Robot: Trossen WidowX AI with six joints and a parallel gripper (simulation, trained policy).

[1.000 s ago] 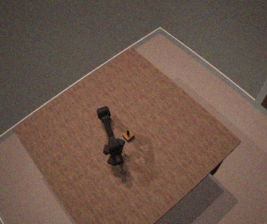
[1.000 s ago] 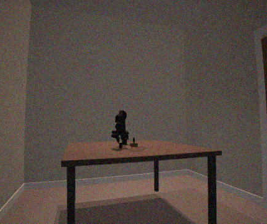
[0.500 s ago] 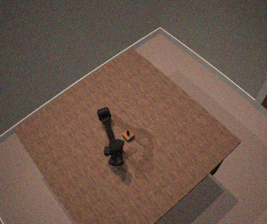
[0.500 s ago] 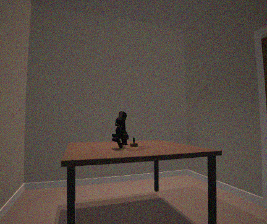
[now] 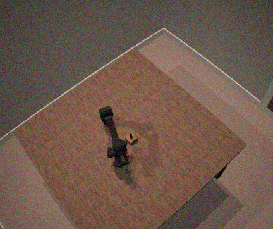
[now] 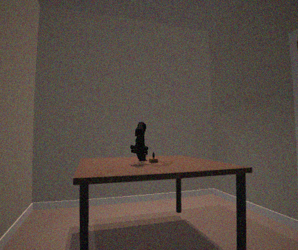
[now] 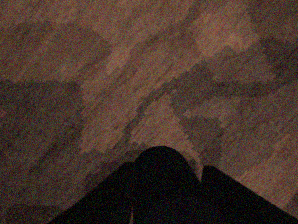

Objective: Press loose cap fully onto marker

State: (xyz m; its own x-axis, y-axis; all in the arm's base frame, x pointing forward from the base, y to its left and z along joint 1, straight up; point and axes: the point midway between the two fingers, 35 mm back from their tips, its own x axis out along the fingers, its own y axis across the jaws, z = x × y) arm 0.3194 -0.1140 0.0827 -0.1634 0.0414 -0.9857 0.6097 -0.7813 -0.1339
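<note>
Now: gripper tip 70 mm past the holder block, 150 mm to the right of it and 30 mm above it. Round my gripper tip: dark marker cap (10 mm ahead, 10 mm above).
</note>
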